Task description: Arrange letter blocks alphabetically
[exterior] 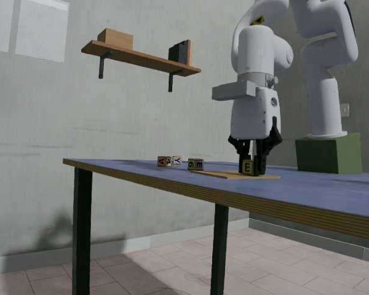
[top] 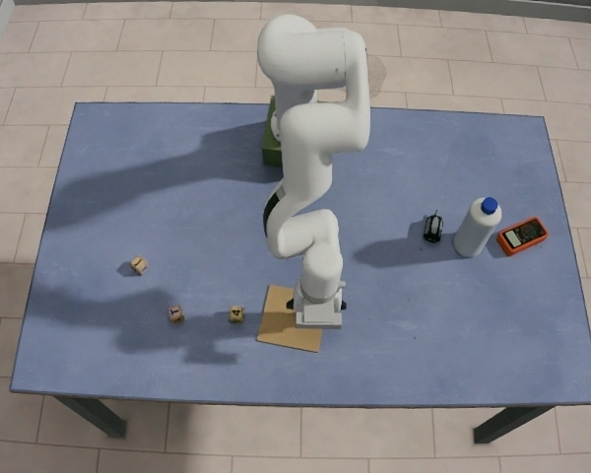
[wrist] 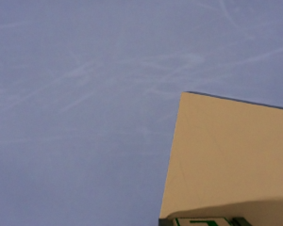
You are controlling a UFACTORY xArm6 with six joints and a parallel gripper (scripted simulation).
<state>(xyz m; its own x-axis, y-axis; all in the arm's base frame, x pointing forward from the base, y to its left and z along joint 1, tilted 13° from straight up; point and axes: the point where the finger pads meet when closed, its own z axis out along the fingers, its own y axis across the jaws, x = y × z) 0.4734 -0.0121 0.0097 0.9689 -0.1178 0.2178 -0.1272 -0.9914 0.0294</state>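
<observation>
Now: the wooden block 10 mm below my hand. The rest, counted from my hand: black object 330 mm to the left, 200 mm behind, 10 mm below; then tan mat 50 mm to the right, 20 mm below, 10 mm behind; then orange multimeter 550 mm to the left, 150 mm behind, 10 mm below.
</observation>
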